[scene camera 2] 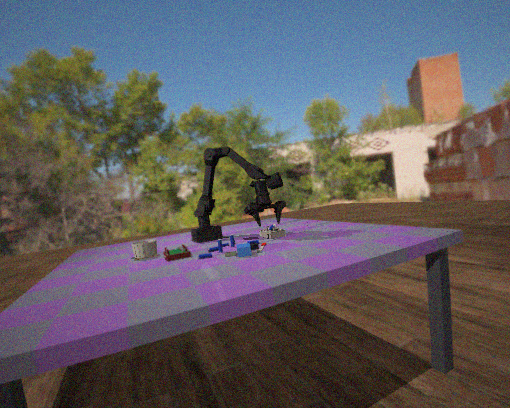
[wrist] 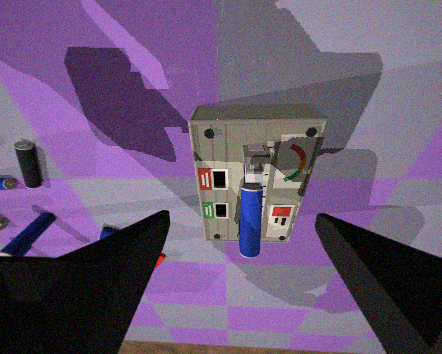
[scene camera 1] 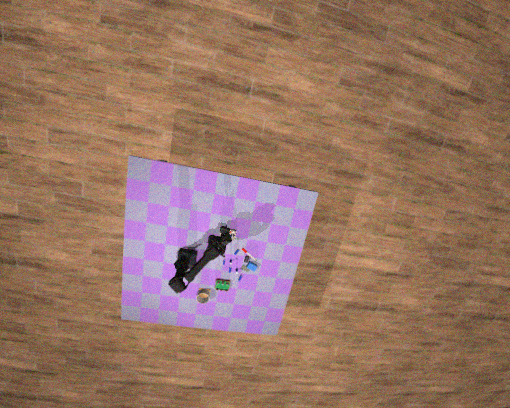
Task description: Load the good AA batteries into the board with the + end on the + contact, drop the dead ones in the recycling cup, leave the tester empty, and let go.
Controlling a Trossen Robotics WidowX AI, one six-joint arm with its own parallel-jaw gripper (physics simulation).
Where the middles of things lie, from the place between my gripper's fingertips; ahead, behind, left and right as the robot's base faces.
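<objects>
You'd find the tester (wrist: 275, 146) here, with my hand 3 cm above it and 1 cm to the right of it. Going by their middles, the tester is the nearest to my hand of the things named here. There's a black cylinder (wrist: 25, 152) too, and that cylinder is 18 cm to the right of my hand, 5 cm below it and 2 cm behind it.
</objects>
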